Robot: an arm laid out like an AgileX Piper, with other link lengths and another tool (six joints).
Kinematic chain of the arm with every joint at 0, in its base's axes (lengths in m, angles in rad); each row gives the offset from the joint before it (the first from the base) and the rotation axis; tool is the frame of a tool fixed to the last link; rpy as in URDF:
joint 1: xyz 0 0 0.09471 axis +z
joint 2: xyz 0 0 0 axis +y
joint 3: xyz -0.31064 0 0.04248 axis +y
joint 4: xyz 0.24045 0 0.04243 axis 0.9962 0 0.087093
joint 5: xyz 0 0 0 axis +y
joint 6: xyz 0.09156 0 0.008 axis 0.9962 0 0.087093
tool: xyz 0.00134 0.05 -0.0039 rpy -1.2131 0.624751 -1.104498
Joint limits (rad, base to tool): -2.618..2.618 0..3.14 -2.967..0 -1.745..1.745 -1.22..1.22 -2.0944..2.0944
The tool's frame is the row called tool.
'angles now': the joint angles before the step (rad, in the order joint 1, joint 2, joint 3, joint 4, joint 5, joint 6). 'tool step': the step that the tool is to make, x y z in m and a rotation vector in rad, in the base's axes. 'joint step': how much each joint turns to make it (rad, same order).
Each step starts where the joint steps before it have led.
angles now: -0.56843 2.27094 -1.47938 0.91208 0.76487 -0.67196
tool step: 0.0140 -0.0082 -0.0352 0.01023 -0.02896 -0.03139
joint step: 0.00019 0.10747 -0.04774 0.10554 -0.05076 -0.08979
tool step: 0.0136 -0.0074 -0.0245 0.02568 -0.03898 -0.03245
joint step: -0.00004 0.09131 -0.06468 0.10392 -0.01599 -0.06674
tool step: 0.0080 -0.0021 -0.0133 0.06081 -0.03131 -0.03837
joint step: 0.00214 0.05507 -0.03041 0.10591 0.01215 -0.03864
